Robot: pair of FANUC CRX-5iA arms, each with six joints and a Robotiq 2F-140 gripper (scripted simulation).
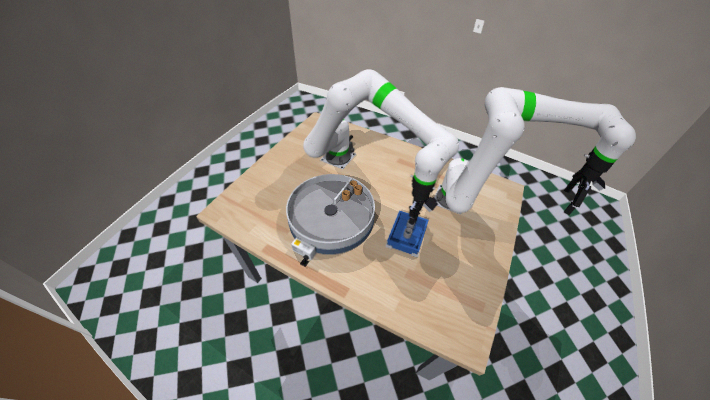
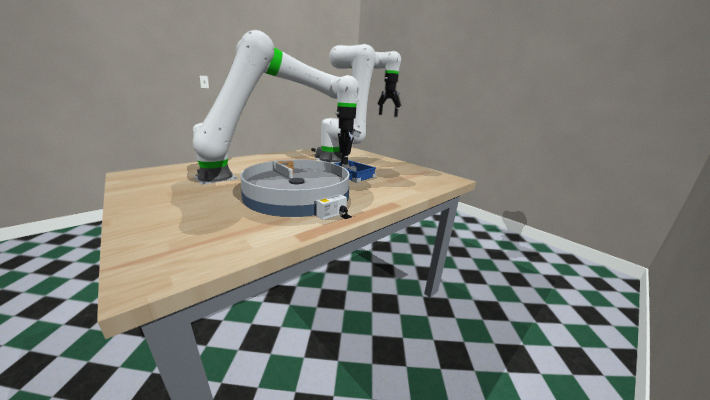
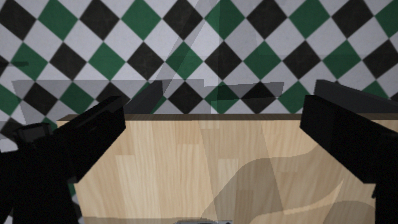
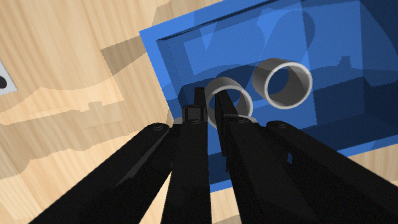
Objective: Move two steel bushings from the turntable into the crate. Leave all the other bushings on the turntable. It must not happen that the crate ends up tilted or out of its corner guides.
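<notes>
Right now the blue crate is 6 cm ahead of my right hand and 4 cm below it. The rest, counted from my right hand: turntable: 37 cm to the right, 14 cm ahead, 1 cm below.
</notes>
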